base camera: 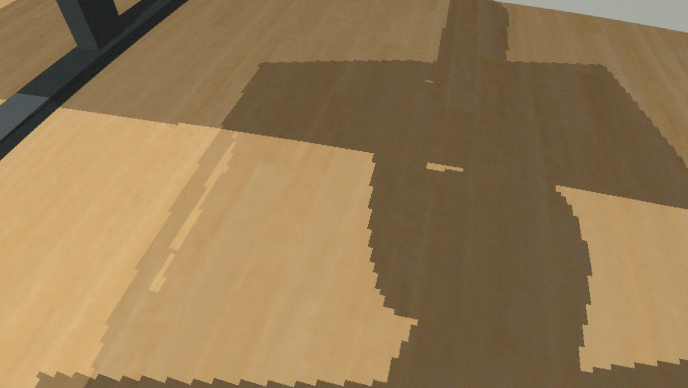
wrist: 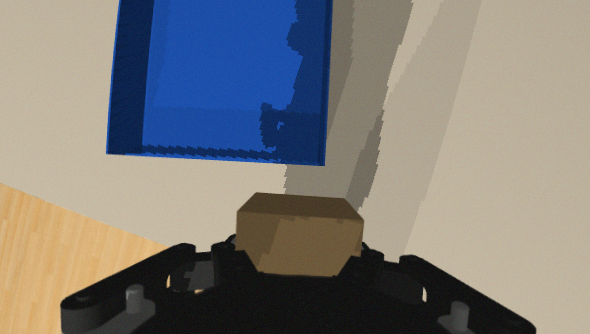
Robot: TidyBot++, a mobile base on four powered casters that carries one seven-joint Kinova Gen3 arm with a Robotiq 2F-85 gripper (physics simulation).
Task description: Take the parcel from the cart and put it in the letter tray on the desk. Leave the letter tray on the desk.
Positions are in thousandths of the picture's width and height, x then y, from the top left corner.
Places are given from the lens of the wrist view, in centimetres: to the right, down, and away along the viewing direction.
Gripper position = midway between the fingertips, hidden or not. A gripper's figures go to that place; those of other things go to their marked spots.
my gripper (wrist: 503, 732): 0, 5, 16
cardboard parcel (wrist: 482, 702): 0, 3, 11
